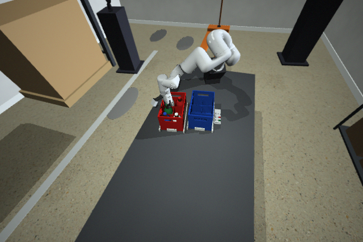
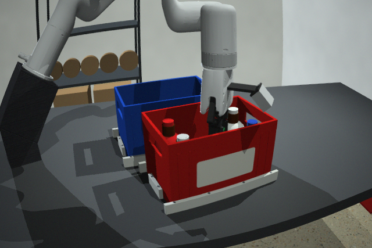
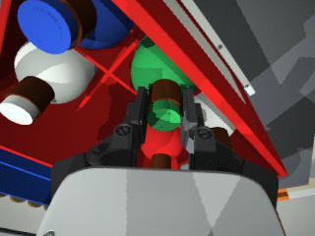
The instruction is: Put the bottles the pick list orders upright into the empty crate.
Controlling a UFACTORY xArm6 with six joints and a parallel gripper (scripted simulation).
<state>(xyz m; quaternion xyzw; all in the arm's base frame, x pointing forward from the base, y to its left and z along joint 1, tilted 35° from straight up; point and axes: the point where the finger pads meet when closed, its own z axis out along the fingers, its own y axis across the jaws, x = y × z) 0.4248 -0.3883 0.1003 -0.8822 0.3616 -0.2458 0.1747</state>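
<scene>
My gripper is now 7 cm above the green-capped bottle. The rest, counted from my hand: red-capped bottle 9 cm behind, 8 cm to the left, 7 cm below; then blue-capped bottle 9 cm ahead, 7 cm below; then red crate 4 cm to the left, 7 cm below.
</scene>
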